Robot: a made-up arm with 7 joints. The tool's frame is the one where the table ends. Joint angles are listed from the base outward.
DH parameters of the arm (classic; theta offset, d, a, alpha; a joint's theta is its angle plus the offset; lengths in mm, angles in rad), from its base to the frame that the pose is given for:
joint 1: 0 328 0 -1.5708
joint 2: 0 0 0 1.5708
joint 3: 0 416 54 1.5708
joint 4: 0 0 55 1.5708
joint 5: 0 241 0 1.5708
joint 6: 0 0 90 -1.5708
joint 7: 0 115 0 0
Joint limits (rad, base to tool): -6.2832..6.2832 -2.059..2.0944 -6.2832..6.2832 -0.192..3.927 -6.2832..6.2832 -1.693..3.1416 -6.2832..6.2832
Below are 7 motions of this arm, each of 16 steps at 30 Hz.
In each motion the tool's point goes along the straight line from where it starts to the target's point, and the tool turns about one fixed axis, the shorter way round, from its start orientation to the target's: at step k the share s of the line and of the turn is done. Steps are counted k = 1, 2, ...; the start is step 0. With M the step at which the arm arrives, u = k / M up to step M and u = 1 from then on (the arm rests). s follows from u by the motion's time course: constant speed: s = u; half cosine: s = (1 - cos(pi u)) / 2; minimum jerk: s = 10 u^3 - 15 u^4 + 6 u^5.
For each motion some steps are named. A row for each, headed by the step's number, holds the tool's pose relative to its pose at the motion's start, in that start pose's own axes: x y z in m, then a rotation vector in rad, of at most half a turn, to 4 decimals.
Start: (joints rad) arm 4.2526 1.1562 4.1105 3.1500 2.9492 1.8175 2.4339
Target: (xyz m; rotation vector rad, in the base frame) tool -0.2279 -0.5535 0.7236 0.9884 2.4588 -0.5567
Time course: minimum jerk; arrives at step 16
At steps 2, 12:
2: -0.0005 0.0020 -0.0030 0.0062 0.0018 -0.0065
12: -0.0274 0.1111 -0.1669 0.3455 0.1033 -0.3656

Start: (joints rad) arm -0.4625 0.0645 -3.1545 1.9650 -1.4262 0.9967 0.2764
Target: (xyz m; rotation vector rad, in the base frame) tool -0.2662 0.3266 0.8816 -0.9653 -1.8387 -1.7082
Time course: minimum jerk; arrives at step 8
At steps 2, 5, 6, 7, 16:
2: -0.0088 -0.0048 0.0116 0.0019 -0.0367 0.0095
5: -0.0618 -0.0334 0.0814 0.0134 -0.2570 0.0662
6: -0.0764 -0.0414 0.1007 0.0166 -0.3179 0.0819
7: -0.0838 -0.0454 0.1106 0.0182 -0.3489 0.0899
16: -0.0852 -0.0461 0.1124 0.0185 -0.3546 0.0914

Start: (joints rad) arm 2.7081 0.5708 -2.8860 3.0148 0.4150 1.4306 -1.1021
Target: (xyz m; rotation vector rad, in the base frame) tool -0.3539 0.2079 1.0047 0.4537 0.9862 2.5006
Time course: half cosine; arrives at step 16
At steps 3, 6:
3: 0.0041 0.0013 -0.0082 -0.0181 0.0443 0.0342
6: 0.0150 0.0049 -0.0301 -0.0662 0.1622 0.1251

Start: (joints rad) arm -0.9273 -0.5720 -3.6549 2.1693 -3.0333 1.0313 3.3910
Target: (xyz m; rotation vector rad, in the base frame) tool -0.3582 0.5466 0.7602 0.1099 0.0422 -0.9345
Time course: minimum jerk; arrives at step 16
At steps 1, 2, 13, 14, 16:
1: -0.0001 -0.0003 0.0000 0.0001 0.0013 0.0004
2: -0.0004 -0.0019 -0.0002 0.0011 0.0092 0.0031
13: -0.0252 -0.1152 -0.0109 0.0631 0.5445 0.1814
14: -0.0261 -0.1192 -0.0113 0.0653 0.5632 0.1877
16: -0.0265 -0.1211 -0.0115 0.0663 0.5724 0.1907

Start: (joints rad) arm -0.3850 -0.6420 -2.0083 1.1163 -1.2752 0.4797 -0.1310
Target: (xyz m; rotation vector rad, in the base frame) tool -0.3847 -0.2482 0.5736 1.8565 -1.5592 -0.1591
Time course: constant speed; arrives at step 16
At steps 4, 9, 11, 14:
4: 0.0084 0.0001 -0.0260 -0.0291 0.0203 -0.0118
9: 0.0188 0.0003 -0.0585 -0.0654 0.0456 -0.0266
11: 0.0230 0.0004 -0.0715 -0.0800 0.0557 -0.0326
14: 0.0293 0.0005 -0.0910 -0.1018 0.0709 -0.0414

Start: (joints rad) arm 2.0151 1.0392 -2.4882 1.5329 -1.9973 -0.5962 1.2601
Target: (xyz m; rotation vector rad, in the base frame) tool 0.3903 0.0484 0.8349 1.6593 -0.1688 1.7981
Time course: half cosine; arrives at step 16
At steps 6, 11, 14, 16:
6: -0.0983 0.0279 0.0712 -0.1105 -0.1521 0.3449
11: -0.2476 0.0702 0.1794 -0.2784 -0.3832 0.8690
14: -0.3062 0.0868 0.2219 -0.3443 -0.4740 1.0747
16: -0.3183 0.0902 0.2307 -0.3579 -0.4927 1.1173

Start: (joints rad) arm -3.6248 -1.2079 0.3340 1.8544 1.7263 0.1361 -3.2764
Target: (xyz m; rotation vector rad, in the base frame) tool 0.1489 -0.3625 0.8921 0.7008 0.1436 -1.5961
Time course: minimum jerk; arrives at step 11
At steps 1, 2, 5, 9, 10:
1: 0.0011 -0.0007 0.0005 0.0007 0.0010 0.0018
2: 0.0072 -0.0047 0.0036 0.0050 0.0071 0.0121
5: 0.0669 -0.0437 0.0334 0.0459 0.0653 0.1121
9: 0.1538 -0.1006 0.0769 0.1056 0.1502 0.2577
10: 0.1600 -0.1046 0.0800 0.1098 0.1562 0.2681

